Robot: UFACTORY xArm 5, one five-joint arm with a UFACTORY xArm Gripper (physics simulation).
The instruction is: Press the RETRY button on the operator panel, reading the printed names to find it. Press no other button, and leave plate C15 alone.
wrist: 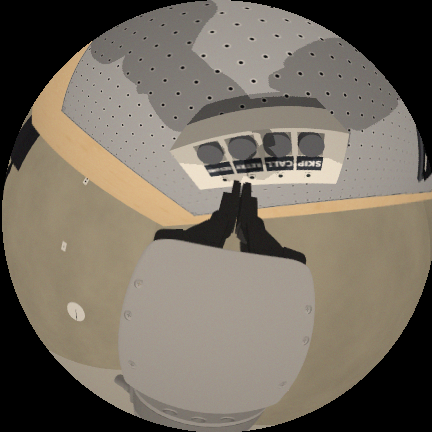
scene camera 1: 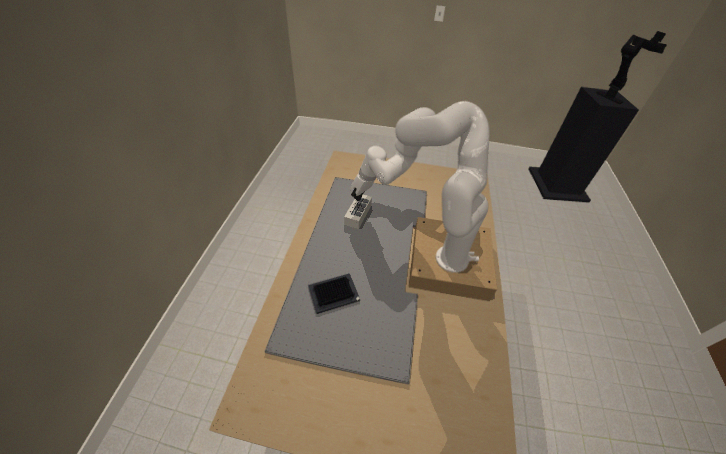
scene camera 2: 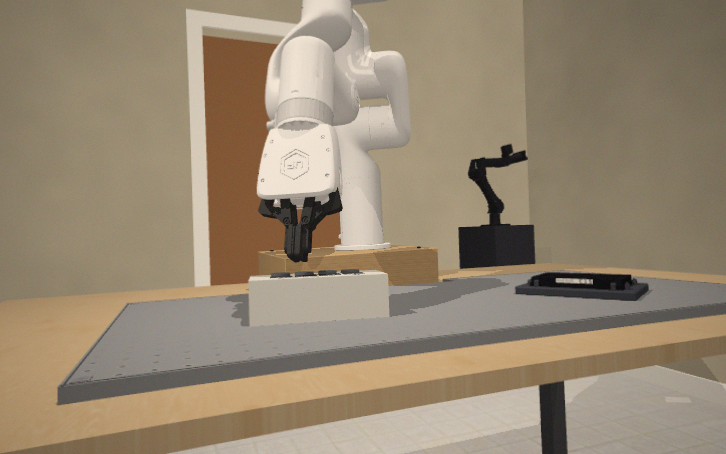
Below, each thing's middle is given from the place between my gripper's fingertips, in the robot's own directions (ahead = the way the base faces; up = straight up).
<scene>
The operator panel (scene camera 2: 279,300) lies 50 mm below my hand, 30 mm to the left of it and 10 mm behind it.
</scene>
